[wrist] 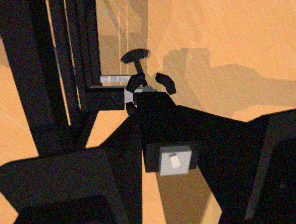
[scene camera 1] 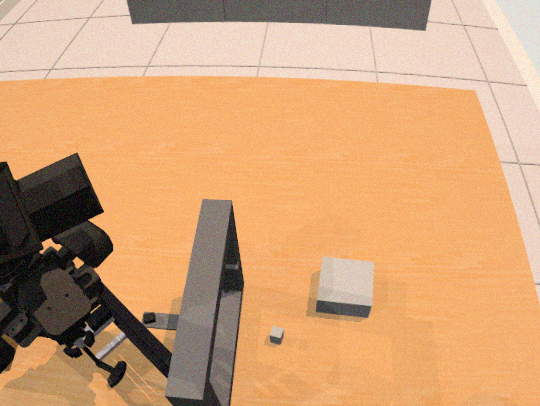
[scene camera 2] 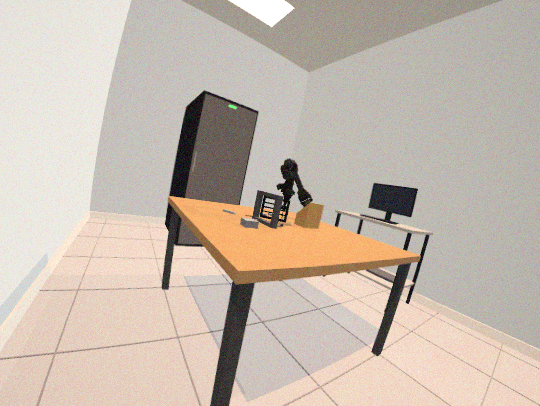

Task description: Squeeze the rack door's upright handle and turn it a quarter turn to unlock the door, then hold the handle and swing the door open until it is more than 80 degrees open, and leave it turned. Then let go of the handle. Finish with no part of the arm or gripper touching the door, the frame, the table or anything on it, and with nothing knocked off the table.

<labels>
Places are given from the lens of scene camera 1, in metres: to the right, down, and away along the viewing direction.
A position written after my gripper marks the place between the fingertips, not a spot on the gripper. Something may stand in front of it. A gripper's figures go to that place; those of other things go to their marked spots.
my gripper (scene camera 1: 64, 326): -0.24, 0.14, 0.49
light grey block (scene camera 1: 345, 287): 0.10, 0.12, 0.63
</labels>
